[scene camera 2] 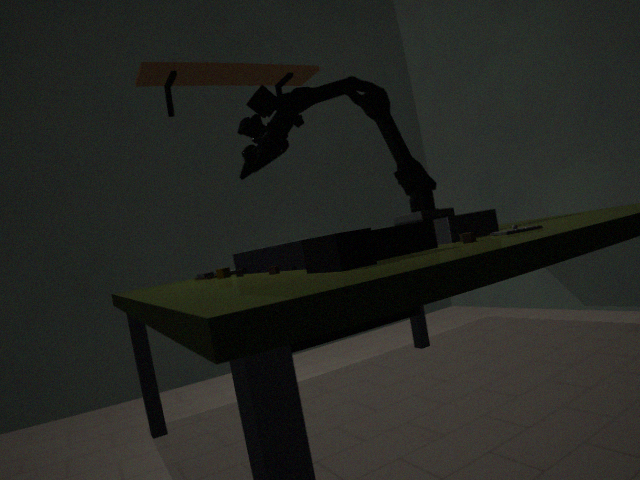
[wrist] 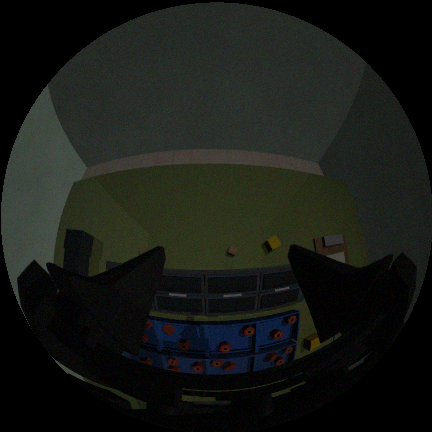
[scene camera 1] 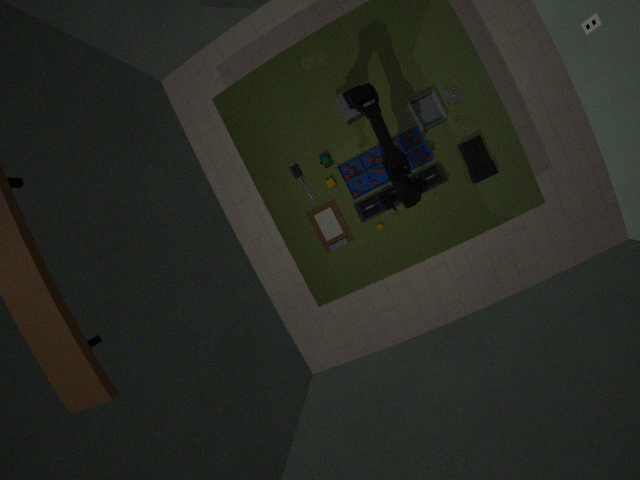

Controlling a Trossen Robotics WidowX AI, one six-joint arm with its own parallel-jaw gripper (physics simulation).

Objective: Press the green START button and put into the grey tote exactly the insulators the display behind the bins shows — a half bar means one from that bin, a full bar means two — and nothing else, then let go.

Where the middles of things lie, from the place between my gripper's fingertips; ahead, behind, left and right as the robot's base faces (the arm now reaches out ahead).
Now: hand 50 mm past the display (scene camera 2: 289,256), 20 mm to the right of it and 210 mm above it. Round my hand: grey tote (scene camera 2: 447,229) 390 mm behind, 250 mm to the left, 220 mm below; then dark box (scene camera 2: 344,251) 100 mm behind, 420 mm to the left, 220 mm below.
